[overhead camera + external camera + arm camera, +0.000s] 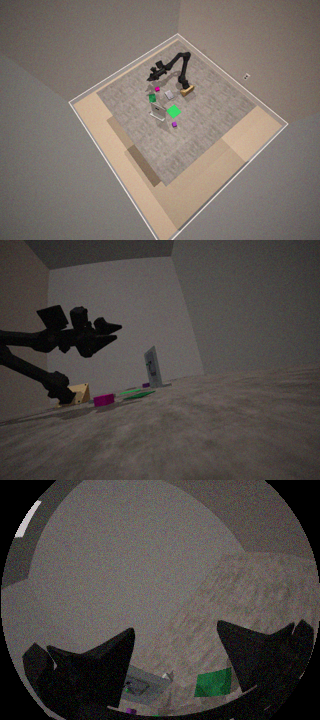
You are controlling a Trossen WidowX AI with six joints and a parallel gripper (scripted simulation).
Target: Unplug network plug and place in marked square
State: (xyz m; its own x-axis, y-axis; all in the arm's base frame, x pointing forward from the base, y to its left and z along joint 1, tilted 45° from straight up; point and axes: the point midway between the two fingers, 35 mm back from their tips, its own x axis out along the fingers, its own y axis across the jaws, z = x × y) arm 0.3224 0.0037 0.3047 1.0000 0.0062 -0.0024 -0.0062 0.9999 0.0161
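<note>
My gripper tip is 6 cm short of the green network plug, 29 cm to the right of it and 8 cm above it. The rest, counted from my gripper tip: bright green marked square (9 cm behind, 36 cm to the left, 22 cm below); then upright grey panel (8 cm ahead, 29 cm to the left, 13 cm below).
</note>
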